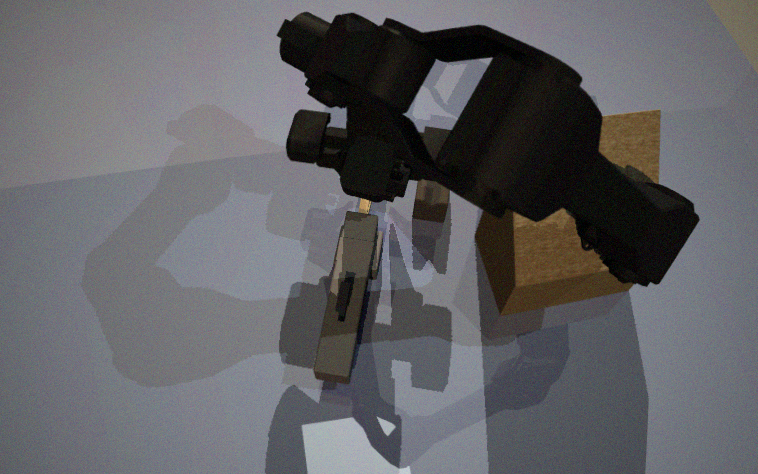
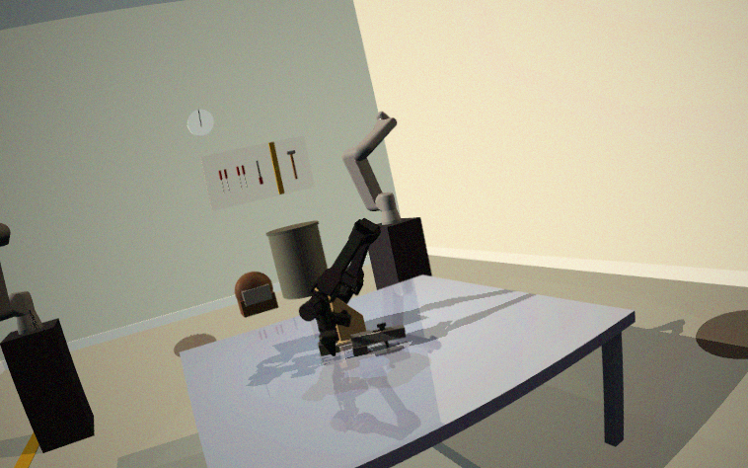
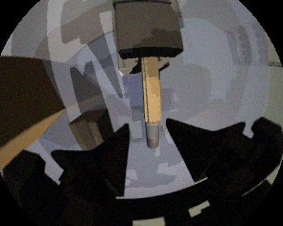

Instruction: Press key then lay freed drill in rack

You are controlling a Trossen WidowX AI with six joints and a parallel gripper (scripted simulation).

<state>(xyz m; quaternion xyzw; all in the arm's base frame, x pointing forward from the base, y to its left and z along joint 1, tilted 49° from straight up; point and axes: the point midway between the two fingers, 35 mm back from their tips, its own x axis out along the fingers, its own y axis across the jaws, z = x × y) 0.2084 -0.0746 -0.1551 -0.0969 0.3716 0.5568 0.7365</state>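
Now: the drill 20 mm ahead of my gripper tip, 50 mm to the left of it and 30 mm above it. The rest, counted from my gripper tip: dark key (80 mm ahead, 160 mm to the left, 30 mm above); then rack (70 mm behind, 20 mm to the left).
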